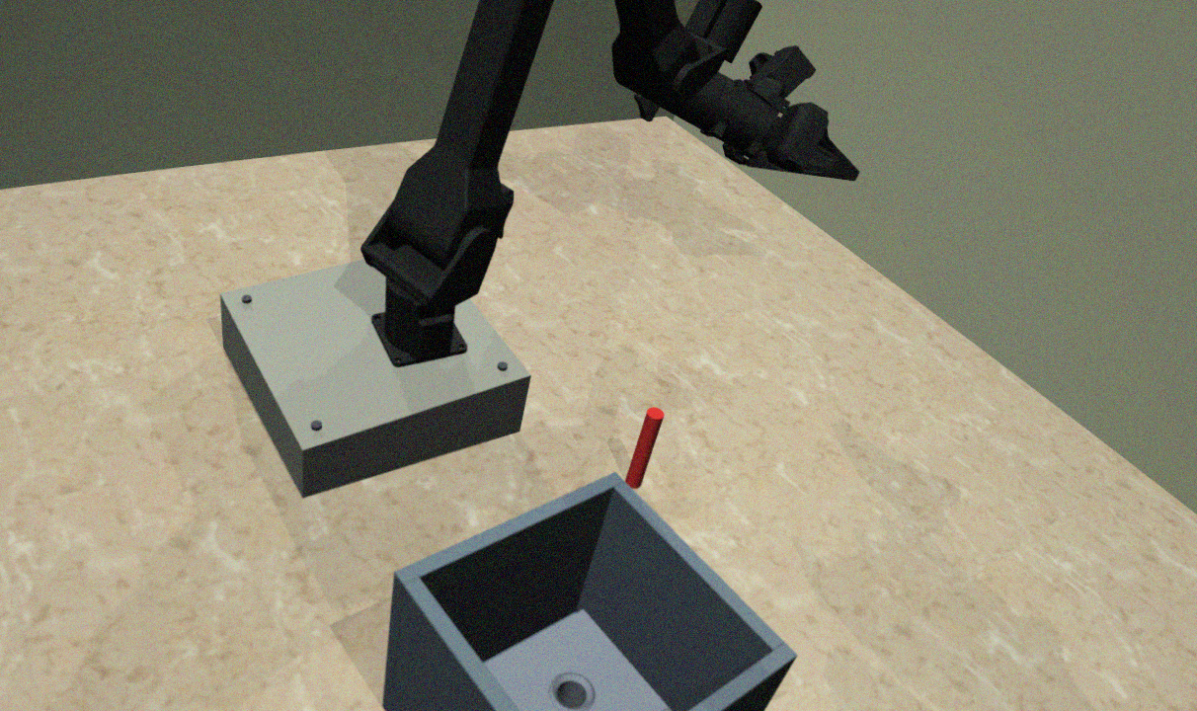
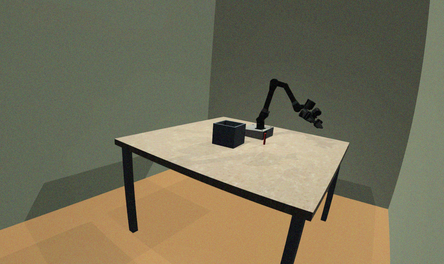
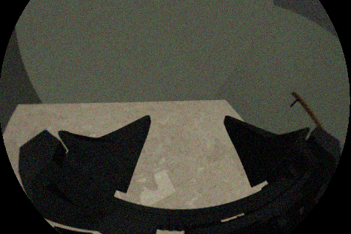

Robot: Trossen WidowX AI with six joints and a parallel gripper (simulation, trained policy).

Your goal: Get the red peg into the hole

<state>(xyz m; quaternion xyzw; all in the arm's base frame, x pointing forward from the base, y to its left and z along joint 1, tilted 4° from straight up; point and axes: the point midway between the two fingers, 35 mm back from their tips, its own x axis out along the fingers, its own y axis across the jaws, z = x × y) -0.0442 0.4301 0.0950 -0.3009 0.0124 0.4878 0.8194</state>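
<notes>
My gripper tip is 310 mm to the left of the red peg, 180 mm short of it and 140 mm above it.
</notes>
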